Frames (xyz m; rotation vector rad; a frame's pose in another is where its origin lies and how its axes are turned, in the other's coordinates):
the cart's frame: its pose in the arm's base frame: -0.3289 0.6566 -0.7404 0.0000 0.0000 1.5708
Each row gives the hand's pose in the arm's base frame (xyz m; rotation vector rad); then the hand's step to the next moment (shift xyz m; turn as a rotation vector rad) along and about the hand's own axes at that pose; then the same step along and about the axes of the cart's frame.
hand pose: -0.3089 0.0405 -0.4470 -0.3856 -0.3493 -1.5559
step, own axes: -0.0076 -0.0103 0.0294 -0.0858 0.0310 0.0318
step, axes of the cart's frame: 0.0202 0.0094 0.0230 0.0902 -0.0327 -0.0109
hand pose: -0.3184 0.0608 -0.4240 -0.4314 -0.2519 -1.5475
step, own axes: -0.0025 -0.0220 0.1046 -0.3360 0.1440 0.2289
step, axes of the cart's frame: 0.0469 0.0102 0.0955 0.3966 -0.1623 0.0489
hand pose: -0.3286 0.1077 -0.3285 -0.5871 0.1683 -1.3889
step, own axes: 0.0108 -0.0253 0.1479 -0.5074 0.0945 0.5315
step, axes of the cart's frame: 0.0310 -0.0460 0.1398 0.6449 -0.2205 0.2905
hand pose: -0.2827 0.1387 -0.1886 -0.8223 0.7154 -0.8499
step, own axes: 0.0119 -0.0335 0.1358 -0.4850 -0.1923 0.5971
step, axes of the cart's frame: 0.0205 -0.1032 0.0929 0.5309 -0.1826 0.5599
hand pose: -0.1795 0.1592 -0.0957 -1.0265 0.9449 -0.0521
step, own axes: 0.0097 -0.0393 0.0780 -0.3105 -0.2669 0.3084
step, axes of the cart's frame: 0.0288 -0.0745 0.0367 0.2085 -0.1198 0.4527
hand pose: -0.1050 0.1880 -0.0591 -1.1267 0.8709 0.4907
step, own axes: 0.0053 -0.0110 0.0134 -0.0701 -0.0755 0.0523
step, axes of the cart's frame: 0.0078 -0.0158 0.0042 0.0253 -0.0321 0.1081
